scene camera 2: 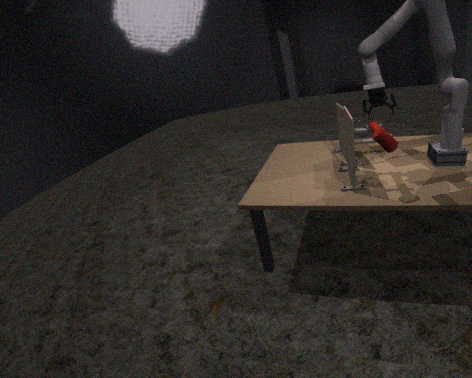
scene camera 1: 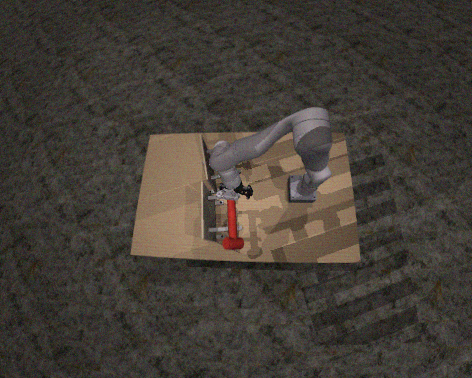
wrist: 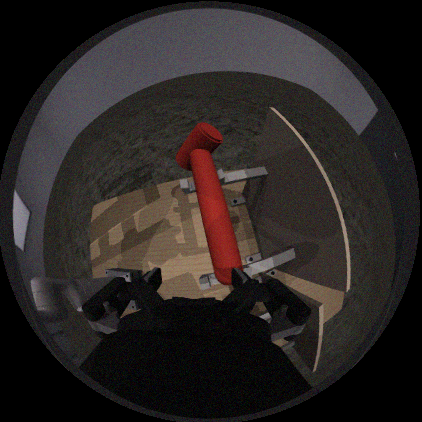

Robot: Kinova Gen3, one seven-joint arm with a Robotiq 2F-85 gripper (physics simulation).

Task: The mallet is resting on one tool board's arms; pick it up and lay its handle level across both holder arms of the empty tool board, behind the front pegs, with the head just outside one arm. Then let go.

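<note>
A red mallet (scene camera 1: 232, 220) (scene camera 2: 384, 137) (wrist: 216, 215) lies with its handle across both pale arms of the nearer tool board (scene camera 1: 202, 212) (scene camera 2: 346, 145) (wrist: 300, 200). Its head is just outside the arm at the table's front end. The empty tool board (scene camera 1: 204, 152) (wrist: 320, 330) stands farther back in line; the robot's arm partly hides it in scene camera 1. One of its arms (scene camera 1: 216, 176) shows beside the robot's wrist. My gripper (scene camera 1: 236, 192) (scene camera 2: 381, 112) (wrist: 195, 276) is open and empty, above the handle's free end. In the wrist view that end lies near the right fingertip.
The boards stand upright on a wooden table (scene camera 1: 167, 200) (scene camera 2: 290, 175). The robot's base (scene camera 1: 302, 195) (scene camera 2: 447, 155) stands on the table, on the arms' side of the boards. The boards' top edges rise close beside my gripper.
</note>
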